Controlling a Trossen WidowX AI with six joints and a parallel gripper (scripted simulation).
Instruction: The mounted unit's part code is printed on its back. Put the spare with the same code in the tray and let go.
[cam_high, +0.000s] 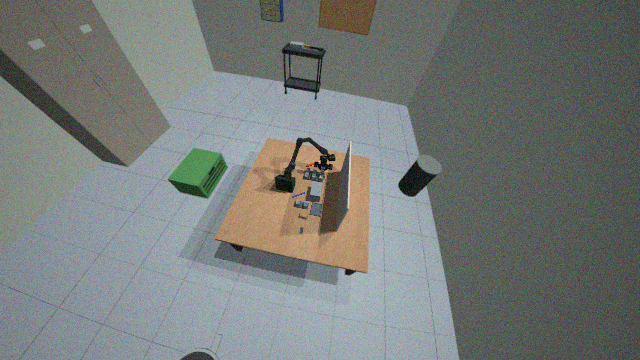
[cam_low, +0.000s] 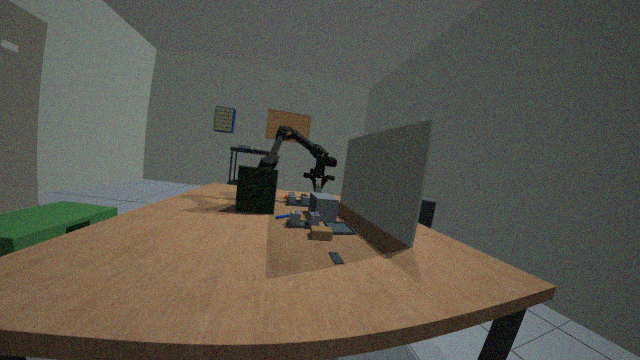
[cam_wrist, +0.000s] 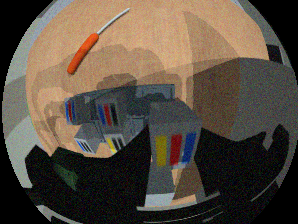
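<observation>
Now: gripper tip 20 mm short of the dark flat tray, 410 mm to the left of it and 80 mm above it. From my gripper tip the other things lie so: blue stick (180 mm behind, 290 mm to the right, 80 mm below); then grey panel (220 mm ahead, 230 mm to the right, 140 mm above); then grey mounted unit (20 mm behind, 230 mm to the right, 40 mm below).
</observation>
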